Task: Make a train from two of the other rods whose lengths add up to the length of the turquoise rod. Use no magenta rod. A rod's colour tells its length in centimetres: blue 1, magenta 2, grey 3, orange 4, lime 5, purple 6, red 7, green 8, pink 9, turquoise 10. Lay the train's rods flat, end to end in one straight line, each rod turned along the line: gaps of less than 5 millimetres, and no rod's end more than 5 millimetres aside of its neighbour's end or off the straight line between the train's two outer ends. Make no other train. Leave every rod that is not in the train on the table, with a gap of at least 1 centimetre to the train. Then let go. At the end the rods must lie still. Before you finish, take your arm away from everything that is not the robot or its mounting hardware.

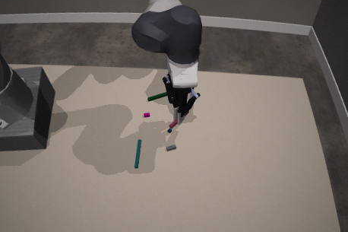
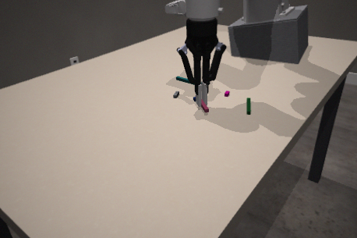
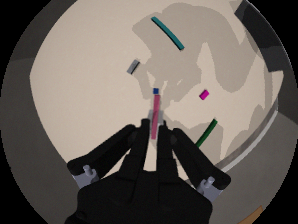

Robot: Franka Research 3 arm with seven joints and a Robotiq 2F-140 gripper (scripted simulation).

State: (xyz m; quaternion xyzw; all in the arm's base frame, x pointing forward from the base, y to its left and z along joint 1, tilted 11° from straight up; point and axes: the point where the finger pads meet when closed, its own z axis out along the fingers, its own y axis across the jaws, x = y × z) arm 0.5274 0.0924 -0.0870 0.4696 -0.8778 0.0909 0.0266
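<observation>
The pink rod lies 30 mm below my hand. The rest, counted from my hand: blue rod (40 mm to the right, 40 mm below, 20 mm behind); magenta rod (110 mm behind, 40 mm below, 10 mm to the left); grey rod (110 mm to the right, 40 mm below, 10 mm behind).
</observation>
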